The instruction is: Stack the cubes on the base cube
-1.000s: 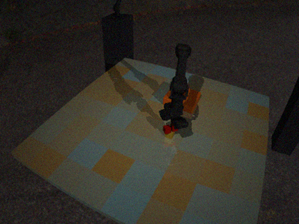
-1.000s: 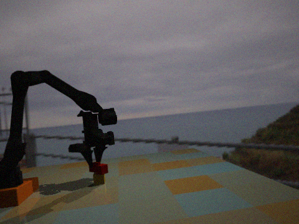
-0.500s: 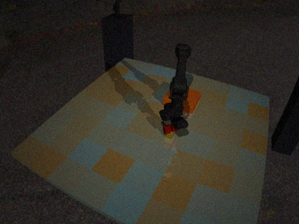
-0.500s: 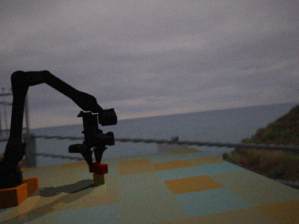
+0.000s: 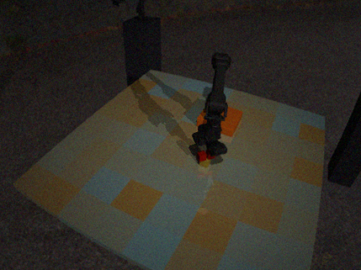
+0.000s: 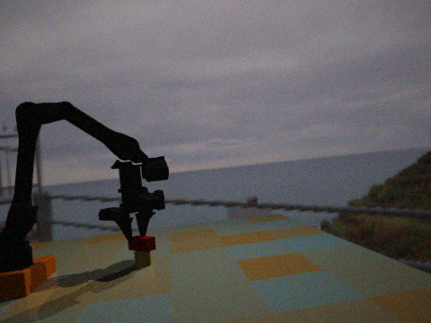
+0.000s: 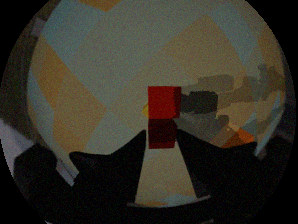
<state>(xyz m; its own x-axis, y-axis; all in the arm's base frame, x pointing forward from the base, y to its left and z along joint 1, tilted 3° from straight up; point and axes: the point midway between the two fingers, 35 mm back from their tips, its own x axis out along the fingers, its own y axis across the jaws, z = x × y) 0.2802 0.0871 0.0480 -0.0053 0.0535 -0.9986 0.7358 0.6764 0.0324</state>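
My gripper tip is now right at the red cube. From my gripper tip the other things lie so: yellow base cube 40 mm below, 20 mm to the right, 10 mm ahead.
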